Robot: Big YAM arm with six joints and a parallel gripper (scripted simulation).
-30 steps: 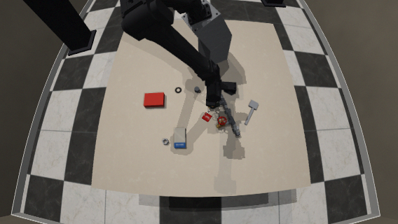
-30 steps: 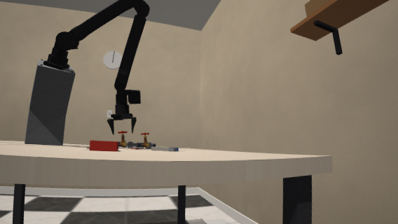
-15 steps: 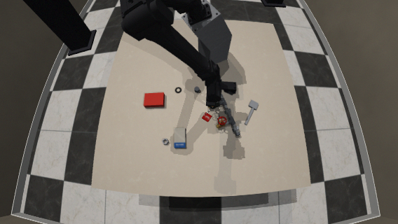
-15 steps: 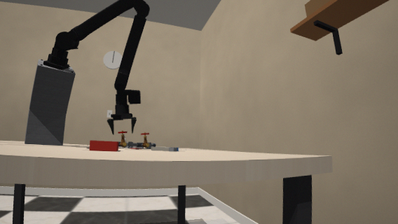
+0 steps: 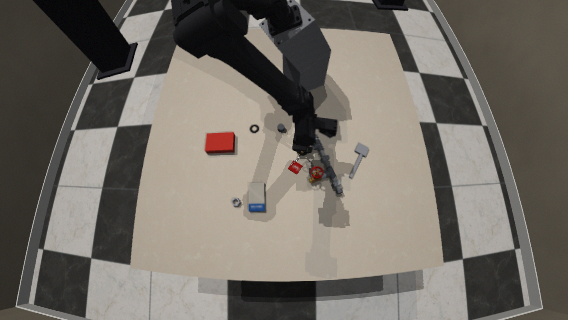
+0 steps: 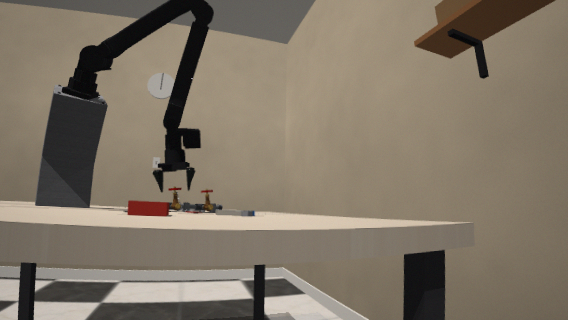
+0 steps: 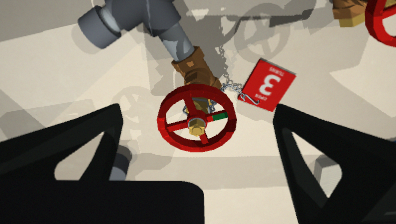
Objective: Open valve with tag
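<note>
Right now the red tag is 6 cm ahead of my hand, 5 cm to the right of it and 8 cm below it. From my hand the other things lie so: blue box (16 cm ahead, 21 cm to the right, 7 cm below); then red block (8 cm behind, 34 cm to the right, 7 cm below); then grey hammer-like tool (6 cm ahead, 23 cm to the left, 8 cm below).
</note>
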